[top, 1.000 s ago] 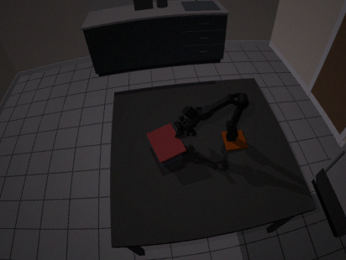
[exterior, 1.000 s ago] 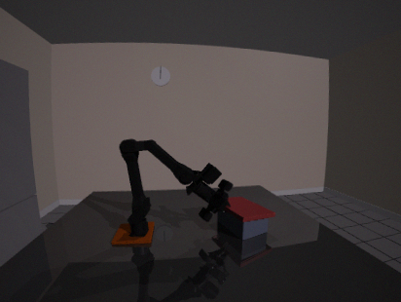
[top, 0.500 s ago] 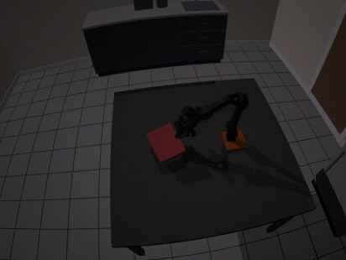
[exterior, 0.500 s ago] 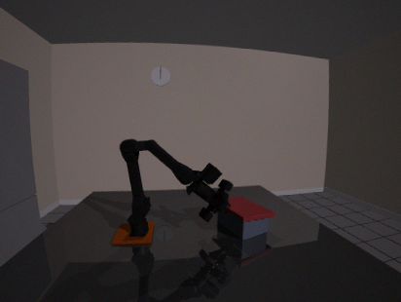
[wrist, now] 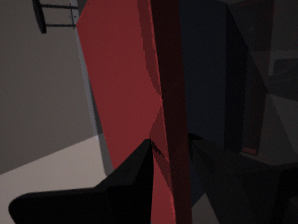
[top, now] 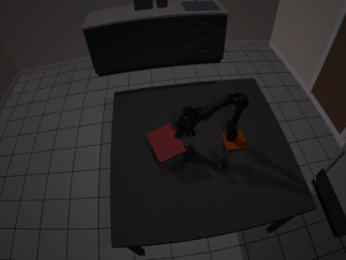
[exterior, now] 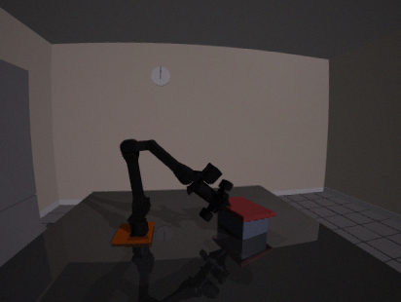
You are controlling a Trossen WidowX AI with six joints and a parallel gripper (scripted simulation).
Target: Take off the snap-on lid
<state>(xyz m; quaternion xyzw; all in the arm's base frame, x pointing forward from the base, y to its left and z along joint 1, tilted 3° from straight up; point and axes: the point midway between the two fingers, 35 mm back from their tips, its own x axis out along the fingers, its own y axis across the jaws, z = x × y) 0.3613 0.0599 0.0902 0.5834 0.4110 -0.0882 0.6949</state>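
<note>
The lid is 7 cm ahead of my gripper tip and 4 cm to the left of it. From my gripper tip the other things lie so: grey-blue storage box: 7 cm ahead, 5 cm below, 3 cm to the left.
</note>
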